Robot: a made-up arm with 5 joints.
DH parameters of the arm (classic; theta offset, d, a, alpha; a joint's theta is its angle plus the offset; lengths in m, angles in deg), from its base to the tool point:
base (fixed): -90 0.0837 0 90
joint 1: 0 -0.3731 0.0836 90
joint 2: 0 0.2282 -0.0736 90
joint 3: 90 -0.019 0.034 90
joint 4: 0 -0.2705 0.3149 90
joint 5: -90 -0.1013 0.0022 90
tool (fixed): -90 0.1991 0 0
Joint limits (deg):
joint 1: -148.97..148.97
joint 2: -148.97..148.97
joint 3: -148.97..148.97
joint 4: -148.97..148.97
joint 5: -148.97..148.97
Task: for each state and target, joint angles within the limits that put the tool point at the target. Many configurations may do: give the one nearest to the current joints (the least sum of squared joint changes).
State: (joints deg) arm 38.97 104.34 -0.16 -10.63 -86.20
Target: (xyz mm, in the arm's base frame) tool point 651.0 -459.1 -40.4
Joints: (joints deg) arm 53.72 99.81 28.96 -9.74 -70.09
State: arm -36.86 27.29 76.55 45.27 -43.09
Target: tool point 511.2 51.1 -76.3
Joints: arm -77.89 29.88 96.20 81.37 -37.82
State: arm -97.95 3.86 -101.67 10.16 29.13
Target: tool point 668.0 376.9 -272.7
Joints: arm -84.47 -30.92 -133.35 16.71 50.10
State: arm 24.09 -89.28 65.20 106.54 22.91
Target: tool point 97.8 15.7 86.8
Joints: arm 25.83 -89.36 35.82 93.42 8.93
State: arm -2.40 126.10 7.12 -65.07 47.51
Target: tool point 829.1 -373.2 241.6
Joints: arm 35.79 141.43 42.00 -67.96 52.57
